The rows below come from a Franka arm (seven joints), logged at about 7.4 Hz.
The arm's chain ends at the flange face. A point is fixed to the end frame.
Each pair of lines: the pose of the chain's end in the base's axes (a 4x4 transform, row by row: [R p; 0 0 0 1], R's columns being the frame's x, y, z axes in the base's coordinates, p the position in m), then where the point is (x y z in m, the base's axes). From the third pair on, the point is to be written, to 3 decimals.
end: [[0.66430, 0.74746, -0.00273, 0.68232], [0.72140, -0.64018, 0.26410, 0.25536], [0.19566, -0.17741, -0.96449, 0.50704], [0, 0, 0, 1]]
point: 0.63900 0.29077 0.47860
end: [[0.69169, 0.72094, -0.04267, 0.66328], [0.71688, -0.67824, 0.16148, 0.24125], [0.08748, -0.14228, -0.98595, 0.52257], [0, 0, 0, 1]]
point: 0.61957 0.27481 0.49253
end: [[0.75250, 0.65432, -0.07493, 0.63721], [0.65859, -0.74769, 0.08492, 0.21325], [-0.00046, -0.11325, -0.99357, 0.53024], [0, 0, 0, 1]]
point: 0.595 0.248 0.499
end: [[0.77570, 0.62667, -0.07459, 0.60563], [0.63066, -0.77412, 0.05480, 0.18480], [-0.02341, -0.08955, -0.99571, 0.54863], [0, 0, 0, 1]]
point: 0.565 0.220 0.517
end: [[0.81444, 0.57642, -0.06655, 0.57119], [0.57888, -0.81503, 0.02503, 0.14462], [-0.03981, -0.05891, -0.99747, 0.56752], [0, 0, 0, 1]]
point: 0.533 0.181 0.534
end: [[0.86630, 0.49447, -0.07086, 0.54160], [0.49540, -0.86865, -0.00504, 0.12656], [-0.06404, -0.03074, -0.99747, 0.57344], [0, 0, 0, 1]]
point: 0.507 0.165 0.539
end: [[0.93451, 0.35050, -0.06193, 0.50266], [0.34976, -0.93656, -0.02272, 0.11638], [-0.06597, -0.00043, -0.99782, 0.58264], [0, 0, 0, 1]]
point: 0.475 0.159 0.546
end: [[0.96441, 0.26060, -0.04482, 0.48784], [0.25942, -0.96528, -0.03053, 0.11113], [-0.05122, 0.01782, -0.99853, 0.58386], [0, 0, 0, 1]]
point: 0.465 0.156 0.547
